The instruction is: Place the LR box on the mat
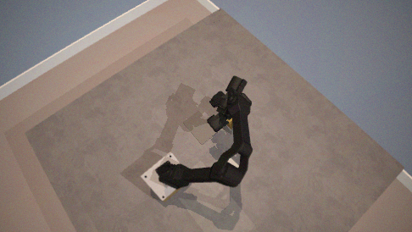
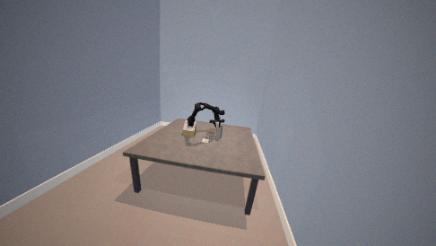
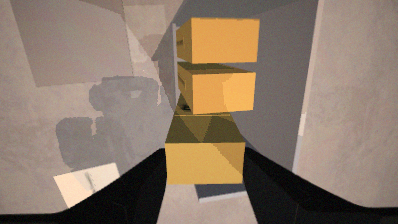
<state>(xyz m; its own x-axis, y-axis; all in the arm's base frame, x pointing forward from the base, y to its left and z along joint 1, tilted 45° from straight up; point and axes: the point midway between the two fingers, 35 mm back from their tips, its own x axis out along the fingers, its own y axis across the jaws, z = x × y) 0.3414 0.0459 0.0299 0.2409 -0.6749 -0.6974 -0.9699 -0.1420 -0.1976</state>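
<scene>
My gripper tip is 140 mm above the grey mat, 100 mm to the right of it and 100 mm past it.
</scene>
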